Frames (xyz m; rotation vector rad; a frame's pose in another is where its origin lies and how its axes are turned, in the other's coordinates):
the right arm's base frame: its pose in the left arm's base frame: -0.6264 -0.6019 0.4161 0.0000 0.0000 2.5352
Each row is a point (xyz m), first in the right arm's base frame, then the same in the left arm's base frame.
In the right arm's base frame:
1: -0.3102 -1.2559 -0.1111
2: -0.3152 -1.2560 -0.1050
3: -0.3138 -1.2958 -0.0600
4: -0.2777 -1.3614 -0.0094
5: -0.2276 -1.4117 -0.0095
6: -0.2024 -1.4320 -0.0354
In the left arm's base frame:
1: 0.3442 0.2533 0.3050
2: 0.3484 0.2505 0.3111
3: 0.3699 0.2840 0.3561
4: 0.3777 0.3585 0.4067
5: 0.3652 0.4284 0.4066
6: 0.3560 0.4594 0.3807

